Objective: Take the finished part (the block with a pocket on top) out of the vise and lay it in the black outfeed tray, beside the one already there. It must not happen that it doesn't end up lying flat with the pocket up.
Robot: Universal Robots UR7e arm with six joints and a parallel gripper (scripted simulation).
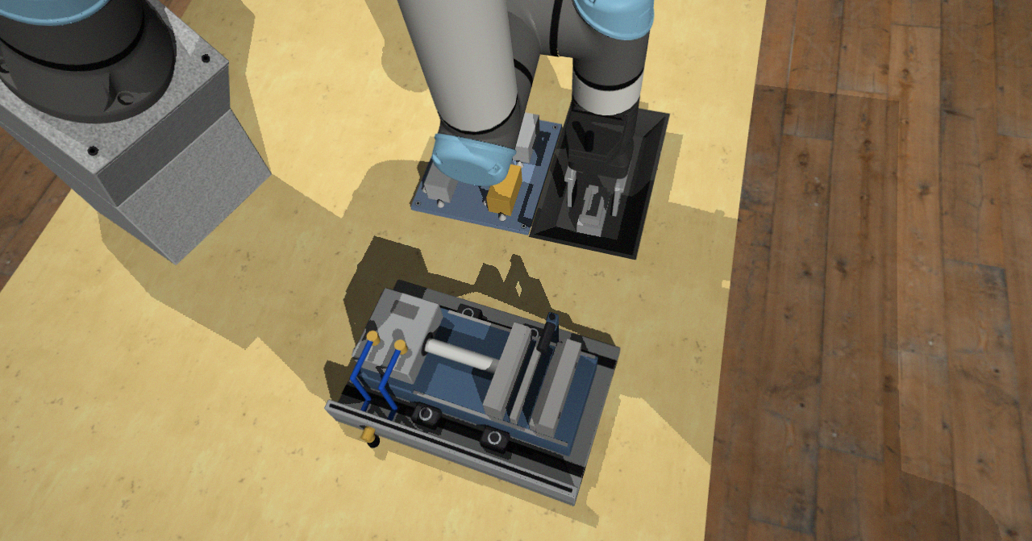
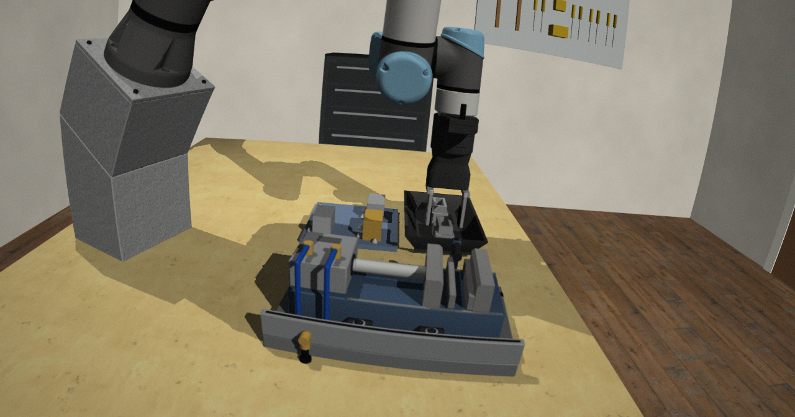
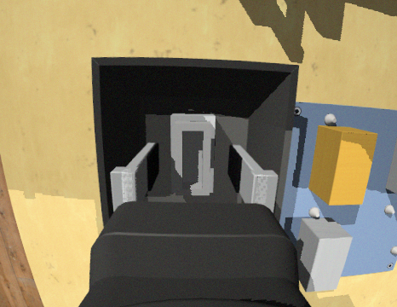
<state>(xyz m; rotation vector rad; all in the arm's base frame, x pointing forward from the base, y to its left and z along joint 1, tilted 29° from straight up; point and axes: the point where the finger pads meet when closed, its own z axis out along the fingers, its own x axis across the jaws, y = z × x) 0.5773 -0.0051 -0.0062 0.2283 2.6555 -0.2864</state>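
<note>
The yellow block is 120 mm behind my hand, 30 mm to the left of it and 30 mm below it. Also, from my hand: white rod (230 mm to the right, 150 mm behind, 20 mm above); blue fixture plate (150 mm behind, 90 mm to the left, 50 mm below); vise (230 mm to the right, 140 mm behind, 20 mm below).
</note>
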